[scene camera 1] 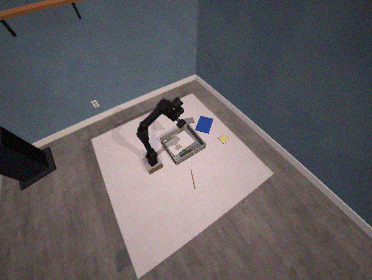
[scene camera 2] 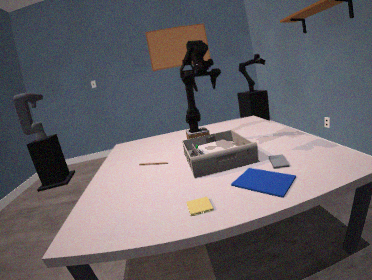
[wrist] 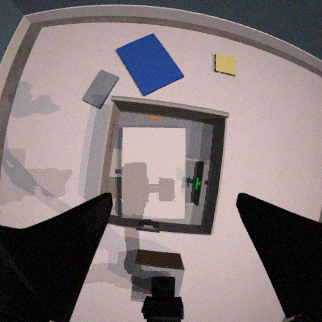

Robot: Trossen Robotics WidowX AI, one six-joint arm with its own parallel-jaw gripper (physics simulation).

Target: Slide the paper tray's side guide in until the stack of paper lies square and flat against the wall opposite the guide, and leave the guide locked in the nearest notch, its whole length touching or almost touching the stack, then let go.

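Places are measured from the arm's base along level axes (x left, y back, z up), in centimetres.
Pixels of known places: gripper, between the fingertips: (scene camera 2: 205, 90) (wrist: 175, 199); arm's base, origin of its link: (scene camera 1: 153, 162) (scene camera 2: 194, 130) (wrist: 162, 285).
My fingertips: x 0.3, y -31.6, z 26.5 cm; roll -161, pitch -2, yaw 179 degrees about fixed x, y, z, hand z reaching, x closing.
Ahead of a thing's pixels: the offset from my fingertips to its top centre.
The grey paper tray @[dx -0.3, dy -2.0, dz -25.2 cm] (scene camera 1: 191, 158) (scene camera 2: 225, 162) (wrist: 170, 106) stands open on the table. The white paper stack @[dx +2.1, dy -0.1, dz -30.8 cm] (scene camera 1: 178, 144) (scene camera 2: 214, 145) (wrist: 155, 150) lies flat in it, with a narrow strip of tray floor between it and the left wall in the wrist view. The dark side guide @[dx -9.4, dy +2.4, dz -26.7 cm] (scene camera 1: 185, 150) (scene camera 2: 196, 149) (wrist: 198, 185), with a green part on its stack side, stands near the right wall there. A gap separates its dark plate from the stack, and the two look slightly out of parallel. My gripper (scene camera 1: 181, 123) (scene camera 2: 205, 88) (wrist: 175, 199) is open and empty, high above the tray.
A blue book @[dx +3.9, dy -36.6, dz -34.0 cm] (scene camera 1: 204, 124) (scene camera 2: 265, 181) (wrist: 150, 65) and a grey box @[dx +19.4, dy -27.0, dz -33.8 cm] (scene camera 1: 189, 120) (scene camera 2: 279, 161) (wrist: 101, 89) lie beside the tray. A yellow pad @[dx -22.9, dy -37.4, dz -33.7 cm] (scene camera 1: 223, 139) (scene camera 2: 200, 205) (wrist: 225, 65) and a thin brown stick @[dx -32.3, dy +13.7, dz -34.1 cm] (scene camera 1: 193, 179) (scene camera 2: 153, 163) lie farther off.
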